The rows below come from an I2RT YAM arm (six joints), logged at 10 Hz.
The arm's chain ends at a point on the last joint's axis. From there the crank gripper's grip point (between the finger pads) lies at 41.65 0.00 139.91 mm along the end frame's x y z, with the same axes.
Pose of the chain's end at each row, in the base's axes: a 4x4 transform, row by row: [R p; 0 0 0 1], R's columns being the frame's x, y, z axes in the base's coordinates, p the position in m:
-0.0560, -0.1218, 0.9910, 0.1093; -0.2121, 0.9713, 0.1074, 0.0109; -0.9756, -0.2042, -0.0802, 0.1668; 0, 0, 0, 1
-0.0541, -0.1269, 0.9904, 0.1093; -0.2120, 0.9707, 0.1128, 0.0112; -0.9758, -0.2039, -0.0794, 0.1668; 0, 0, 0, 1
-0.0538, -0.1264, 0.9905, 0.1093; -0.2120, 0.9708, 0.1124, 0.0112; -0.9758, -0.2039, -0.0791, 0.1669; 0, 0, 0, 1
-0.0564, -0.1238, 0.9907, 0.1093; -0.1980, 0.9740, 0.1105, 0.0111; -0.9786, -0.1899, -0.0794, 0.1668; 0, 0, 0, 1
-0.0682, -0.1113, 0.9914, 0.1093; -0.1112, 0.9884, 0.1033, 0.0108; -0.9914, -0.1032, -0.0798, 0.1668; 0, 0, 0, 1
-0.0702, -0.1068, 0.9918, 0.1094; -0.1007, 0.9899, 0.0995, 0.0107; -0.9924, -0.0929, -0.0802, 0.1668; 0, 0, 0, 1
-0.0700, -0.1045, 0.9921, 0.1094; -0.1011, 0.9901, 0.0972, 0.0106; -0.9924, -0.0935, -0.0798, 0.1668; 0, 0, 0, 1
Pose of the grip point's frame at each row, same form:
-0.0560, -0.1218, 0.9910, 0.2456; -0.2121, 0.9713, 0.1074, 0.0171; -0.9756, -0.2042, -0.0802, 0.1149; 0, 0, 0, 1
-0.0541, -0.1269, 0.9904, 0.2456; -0.2120, 0.9707, 0.1128, 0.0182; -0.9758, -0.2039, -0.0794, 0.1150; 0, 0, 0, 1
-0.0538, -0.1264, 0.9905, 0.2456; -0.2120, 0.9708, 0.1124, 0.0181; -0.9758, -0.2039, -0.0791, 0.1152; 0, 0, 0, 1
-0.0564, -0.1238, 0.9907, 0.2456; -0.1980, 0.9740, 0.1105, 0.0183; -0.9786, -0.1899, -0.0794, 0.1149; 0, 0, 0, 1
-0.0682, -0.1113, 0.9914, 0.2452; -0.1112, 0.9884, 0.1033, 0.0206; -0.9914, -0.1032, -0.0798, 0.1143; 0, 0, 0, 1
-0.0702, -0.1068, 0.9918, 0.2452; -0.1007, 0.9899, 0.0995, 0.0204; -0.9924, -0.0929, -0.0802, 0.1142; 0, 0, 0, 1
-0.0700, -0.1045, 0.9921, 0.2453; -0.1011, 0.9901, 0.0972, 0.0200; -0.9924, -0.0935, -0.0798, 0.1143; 0, 0, 0, 1

